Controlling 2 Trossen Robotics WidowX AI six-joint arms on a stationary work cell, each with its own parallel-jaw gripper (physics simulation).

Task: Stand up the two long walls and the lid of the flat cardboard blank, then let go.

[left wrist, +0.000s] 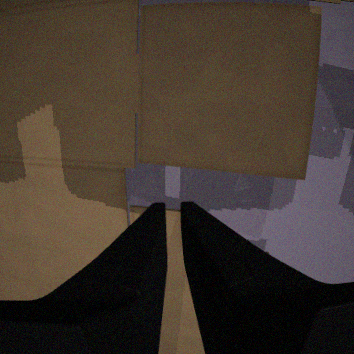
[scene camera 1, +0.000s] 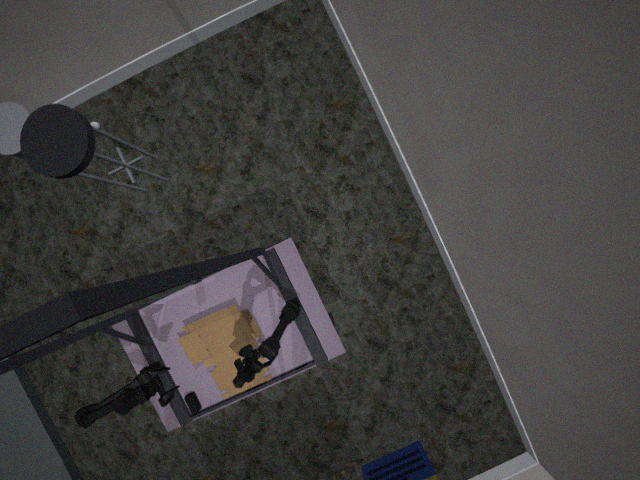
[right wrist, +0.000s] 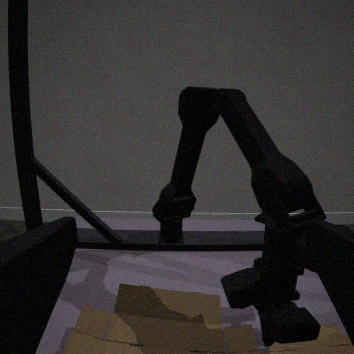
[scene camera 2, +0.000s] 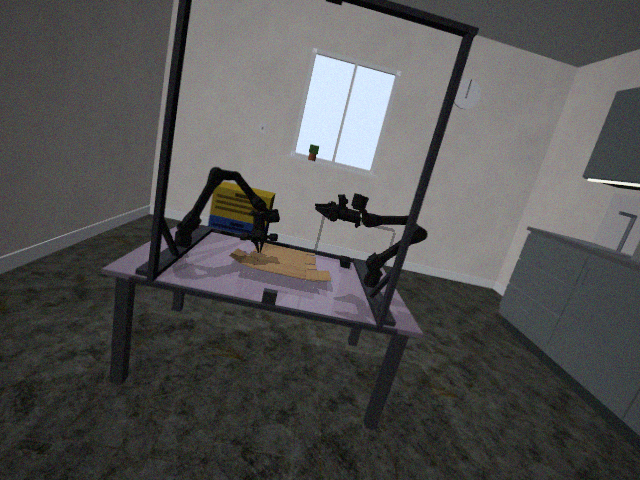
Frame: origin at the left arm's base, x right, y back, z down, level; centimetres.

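Where they show: left gripper, fingertip midpoint: (left wrist: 172, 213) (right wrist: 266, 343) (scene camera 2: 259, 252); right gripper, fingertip midpoint: (scene camera 1: 174, 377) (right wrist: 194, 231) (scene camera 2: 315, 206); left arm's base, link origin: (scene camera 1: 293, 304) (right wrist: 170, 237) (scene camera 2: 181, 244); right arm's base, link origin: (scene camera 2: 370, 285).
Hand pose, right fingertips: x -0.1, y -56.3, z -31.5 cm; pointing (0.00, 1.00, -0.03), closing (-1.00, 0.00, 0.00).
Things, the pixels of their top centre, and the offset from my right fingertips. "spot": a spot on its surface instead. Level surfaces: height alone.
- wide panel, surface spot: (left wrist: 65, 75) spot: dx -10.8, dy +18.2, dz +33.0 cm
- squarish flap, surface spot: (left wrist: 230, 90) spot: dx -11.3, dy +23.6, dz +32.6 cm
- table, surface height: dz +33.4 cm
The tan cardboard blank (scene camera 1: 219, 338) (scene camera 2: 289, 262) (right wrist: 175, 330) lies on the pale purple table, spread open. In scene camera 2 its near edge stands a little off the table, over a shadow. In the left wrist view a wide panel (left wrist: 65, 75) fills the upper left and a squarish flap (left wrist: 230, 90) lies beside it across a thin slit. My left gripper (scene camera 2: 260, 251) (left wrist: 172, 213) points down at the blank, its fingers nearly together; no cardboard shows plainly pinched between them. My right gripper (scene camera 1: 173, 378) (scene camera 2: 316, 207) (right wrist: 194, 231) is open and empty, high above the table's right side in scene camera 2.
A dark frame (scene camera 2: 166, 129) stands around the table (scene camera 1: 315, 310) (scene camera 2: 124, 263). Small black blocks (scene camera 2: 268, 296) (scene camera 1: 192, 401) sit at the table's edges. A yellow and blue box (scene camera 2: 242, 204) stands behind the table, and a dark round stool (scene camera 1: 56, 140) stands away from it.
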